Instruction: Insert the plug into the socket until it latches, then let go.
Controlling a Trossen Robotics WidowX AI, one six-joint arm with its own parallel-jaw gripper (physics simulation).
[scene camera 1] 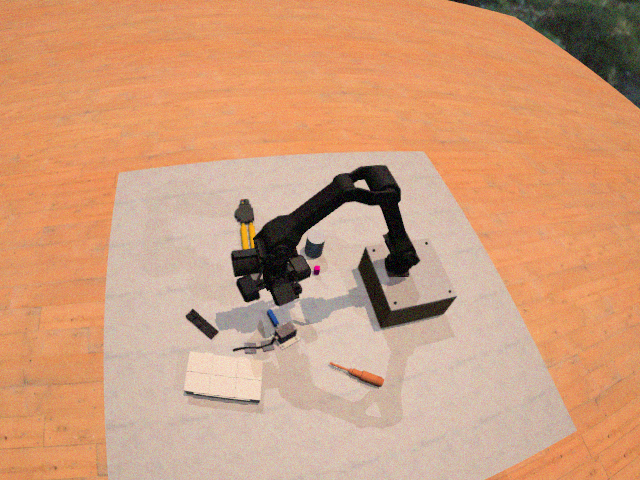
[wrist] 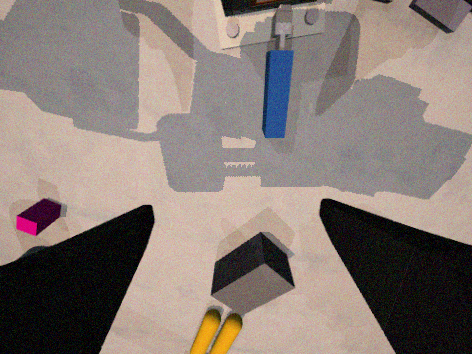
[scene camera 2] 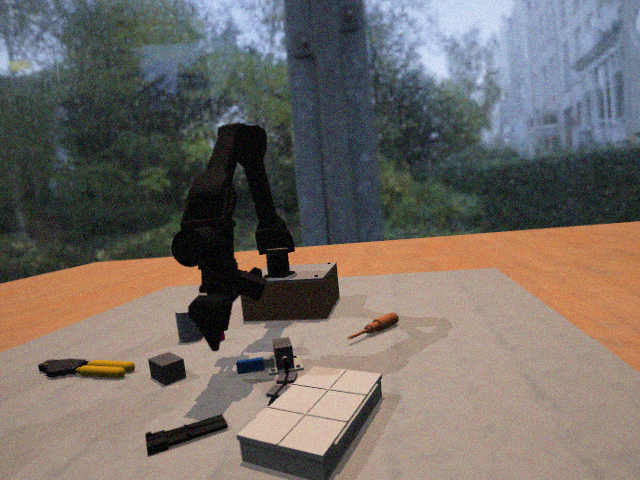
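Seen in the pictures: gripper, fingertip midpoint: [wrist: 237,209] [scene camera 2: 220,340]; arm's base at its link origin: [scene camera 1: 396,267] [scene camera 2: 279,275].
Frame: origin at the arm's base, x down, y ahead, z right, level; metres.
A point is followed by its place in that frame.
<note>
The blue plug [scene camera 1: 272,317] {z -0.112, x 0.083, y 0.348 m} [scene camera 2: 250,365] {z -0.113, x 0.091, y 0.351 m} [wrist: 277,95] {z -0.110, x 0.083, y 0.345 m} lies low in front of the dark grey socket box [scene camera 1: 286,332] {z -0.169, x 0.060, y 0.314 m} [scene camera 2: 282,351] {z -0.172, x 0.067, y 0.337 m} [wrist: 245,6] {z -0.140, x 0.085, y 0.311 m}. Its clear tip reaches over the pale base plate [wrist: 230,42] {z -0.124, x 0.100, y 0.309 m} to the socket's front face. The top of the socket is cut off in the wrist view, so how deep the tip sits cannot be told. My gripper [scene camera 1: 266,294] {z -0.052, x 0.049, y 0.347 m} [scene camera 2: 215,343] {z -0.052, x 0.049, y 0.347 m} [wrist: 237,209] {z -0.052, x 0.049, y 0.347 m} is wide open and empty, above the mat behind the plug's rear end, apart from it.
A dark cube [scene camera 2: 166,367] {z 0.010, x 0.074, y 0.423 m} [wrist: 255,280] {z 0.018, x 0.069, y 0.396 m}, yellow-handled pliers [scene camera 1: 248,235] {z 0.179, x 0.089, y 0.415 m} [scene camera 2: 105,367] {z 0.156, x 0.084, y 0.431 m}, a magenta block [scene camera 1: 316,269] {z 0.048, x 0.081, y 0.216 m} [wrist: 40,217] {z 0.046, x 0.085, y 0.219 m} and a grey cylinder [scene camera 1: 314,246] {z 0.107, x 0.047, y 0.221 m} are near the gripper. A tiled block [scene camera 1: 223,376] {z -0.294, x 0.070, y 0.477 m} [scene camera 2: 310,408] {z -0.290, x 0.069, y 0.496 m}, black bar [scene camera 1: 201,323] {z -0.133, x 0.095, y 0.543 m} [scene camera 2: 186,435] {z -0.139, x 0.096, y 0.551 m} and orange screwdriver [scene camera 1: 366,377] {z -0.298, x 0.079, y 0.113 m} [scene camera 2: 382,322] {z -0.298, x 0.083, y 0.123 m} lie around the socket.
</note>
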